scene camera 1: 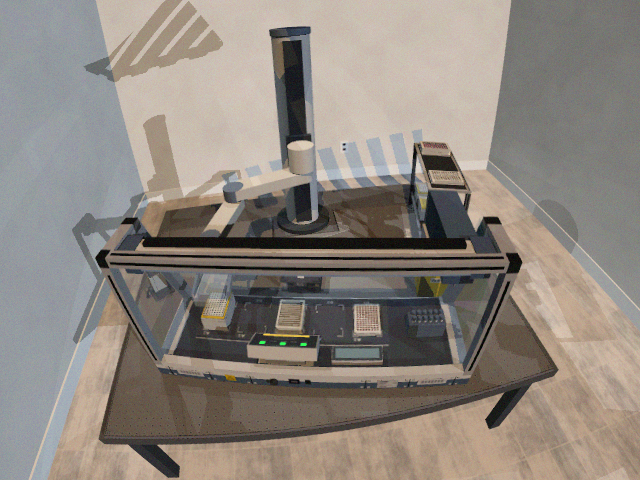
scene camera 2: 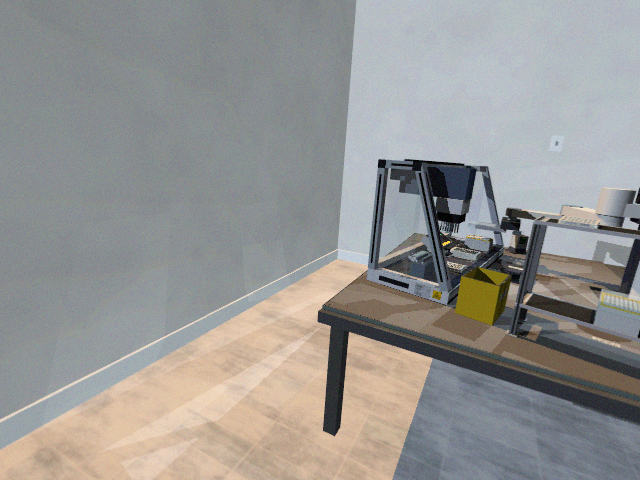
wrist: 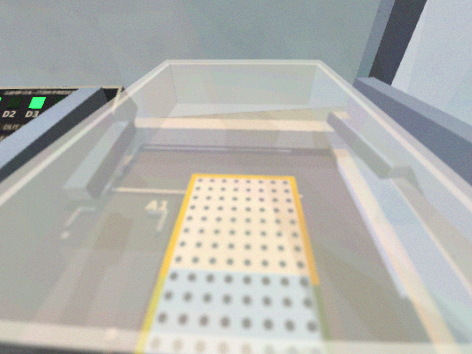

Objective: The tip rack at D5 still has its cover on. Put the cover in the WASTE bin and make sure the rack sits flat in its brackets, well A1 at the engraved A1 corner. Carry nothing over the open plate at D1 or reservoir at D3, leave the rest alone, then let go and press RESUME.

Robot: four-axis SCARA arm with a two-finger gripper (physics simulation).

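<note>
There is a yellow waste bin to be seen here, and a gantry head as well. My gripper is in the pictures too.
</note>
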